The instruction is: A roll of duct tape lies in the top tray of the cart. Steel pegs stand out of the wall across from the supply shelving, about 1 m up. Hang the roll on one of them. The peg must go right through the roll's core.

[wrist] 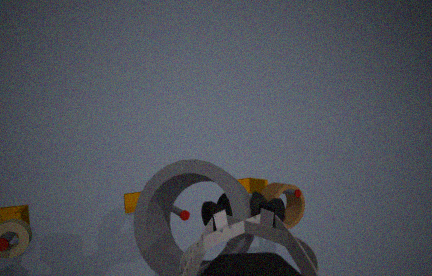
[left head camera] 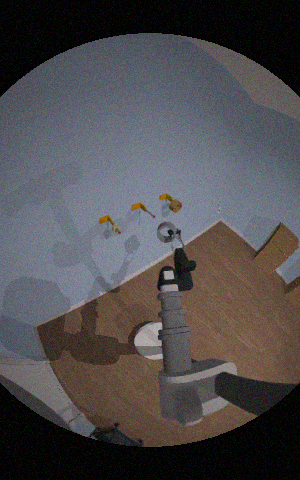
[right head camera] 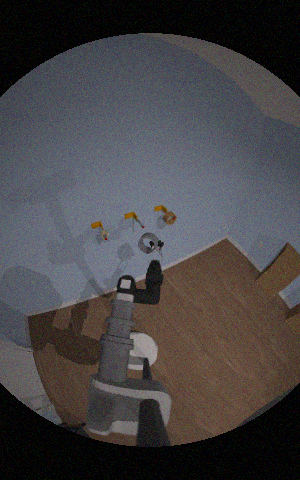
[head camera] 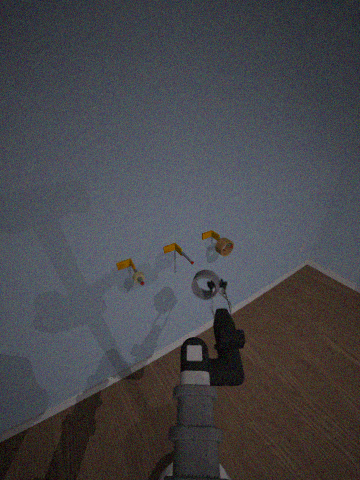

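The grey duct tape roll is held upright off the wall, its core facing the wrist camera. My gripper is shut on the roll's right wall, one fingertip inside the core and one outside. The bare middle peg has a red tip, which shows through the core in the wrist view. In the head view the roll is apart from this peg, below and right of its tip.
The right peg carries a tan roll. The left peg carries a small cream roll. Brown boxes stand at the right by the wall.
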